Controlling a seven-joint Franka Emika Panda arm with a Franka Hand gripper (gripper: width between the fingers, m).
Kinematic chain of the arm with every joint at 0, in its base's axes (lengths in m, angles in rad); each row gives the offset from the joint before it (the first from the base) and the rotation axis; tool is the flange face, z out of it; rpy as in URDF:
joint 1: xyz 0 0 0.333 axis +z
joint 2: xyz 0 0 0 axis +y
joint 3: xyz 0 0 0.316 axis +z
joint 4: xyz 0.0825 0 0 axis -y
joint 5: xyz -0.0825 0 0.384 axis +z
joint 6: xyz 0 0 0 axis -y
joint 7: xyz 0.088 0 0 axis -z
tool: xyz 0 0 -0.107 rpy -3.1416 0 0
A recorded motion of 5 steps. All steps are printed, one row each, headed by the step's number.
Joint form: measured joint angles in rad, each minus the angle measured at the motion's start. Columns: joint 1, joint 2, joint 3, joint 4, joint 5, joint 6, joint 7.
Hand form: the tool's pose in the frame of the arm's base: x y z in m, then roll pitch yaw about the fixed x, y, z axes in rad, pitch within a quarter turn. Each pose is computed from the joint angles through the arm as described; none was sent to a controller.
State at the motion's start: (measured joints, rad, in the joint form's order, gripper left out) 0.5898 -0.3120 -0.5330 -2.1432 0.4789 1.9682 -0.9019
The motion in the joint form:
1: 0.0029 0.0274 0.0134 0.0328 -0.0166 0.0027 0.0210
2: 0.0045 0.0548 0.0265 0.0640 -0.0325 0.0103 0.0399
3: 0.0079 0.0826 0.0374 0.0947 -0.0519 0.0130 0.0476
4: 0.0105 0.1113 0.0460 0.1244 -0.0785 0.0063 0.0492
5: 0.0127 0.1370 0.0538 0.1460 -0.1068 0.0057 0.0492
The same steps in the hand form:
1: 0.4928 0.0446 0.5402 -2.7820 -0.4681 0.7153
2: 0.5010 0.0525 0.5443 -2.8125 -0.4553 0.7235
3: 0.5088 0.0608 0.5471 -2.8464 -0.4410 0.7460
4: 0.5158 0.0680 0.5476 -2.8806 -0.4165 0.7771
5: 0.5219 0.0742 0.5457 -2.9147 -0.3912 0.8063

